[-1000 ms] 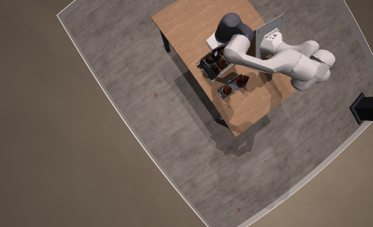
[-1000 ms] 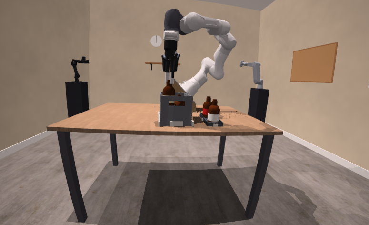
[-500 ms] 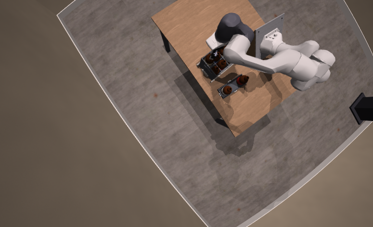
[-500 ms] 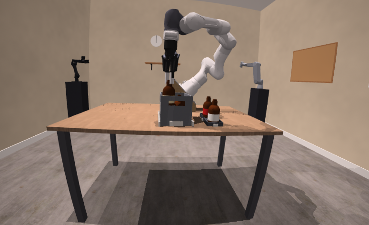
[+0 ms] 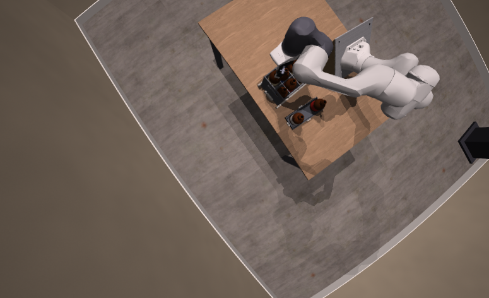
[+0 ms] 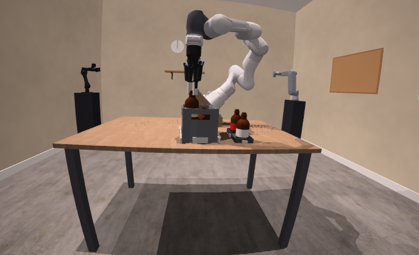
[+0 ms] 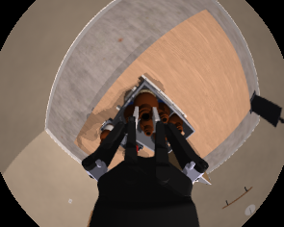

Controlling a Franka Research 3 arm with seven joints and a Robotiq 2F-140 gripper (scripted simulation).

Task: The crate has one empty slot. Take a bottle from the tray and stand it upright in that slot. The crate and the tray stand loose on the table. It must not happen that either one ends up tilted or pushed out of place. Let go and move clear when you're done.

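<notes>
My gripper is now 90 mm past the grey crate, 50 mm to the right of it and 190 mm above it. Also, from my hand: tray (60 mm behind, 300 mm to the left, 260 mm below).
</notes>
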